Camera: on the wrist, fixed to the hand. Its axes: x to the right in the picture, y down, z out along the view.
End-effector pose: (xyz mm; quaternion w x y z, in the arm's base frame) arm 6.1 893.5 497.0 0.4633 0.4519 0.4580 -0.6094
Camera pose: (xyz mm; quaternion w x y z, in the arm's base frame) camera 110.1 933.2 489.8 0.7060 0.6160 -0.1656 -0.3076
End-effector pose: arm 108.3 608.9 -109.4 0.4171 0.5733 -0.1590 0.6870
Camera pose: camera 0.2 581.6 -114.3 0.2892 -0.5079 0.4089 -0.7008
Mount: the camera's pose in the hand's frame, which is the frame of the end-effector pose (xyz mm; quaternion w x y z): -15.8 96.8 -53.2 0.7171 0.2082 -0.1637 0.6447
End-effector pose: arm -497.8 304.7 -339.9 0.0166 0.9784 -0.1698 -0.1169
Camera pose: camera -531.6 218.5 -277.7 0.1442 -0.5764 0.7796 0.1979
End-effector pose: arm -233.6 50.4 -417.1 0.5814 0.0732 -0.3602 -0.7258
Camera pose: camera -124.1 35.0 -402.0 0.8107 -0.1775 -0.5518 -0.0826
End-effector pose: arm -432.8 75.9 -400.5 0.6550 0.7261 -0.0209 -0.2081
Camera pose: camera -406.2 117.2 -300.3 0.4493 0.6095 -0.6337 0.1585
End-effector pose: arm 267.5 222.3 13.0 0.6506 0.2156 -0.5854 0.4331
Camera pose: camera 220.1 310.8 -35.7 0.0466 -0.0164 -0.5751 0.8166
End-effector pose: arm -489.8 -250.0 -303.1 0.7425 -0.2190 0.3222 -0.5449
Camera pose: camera -466.4 -203.6 -401.8 0.9821 0.1161 0.1372 0.0567
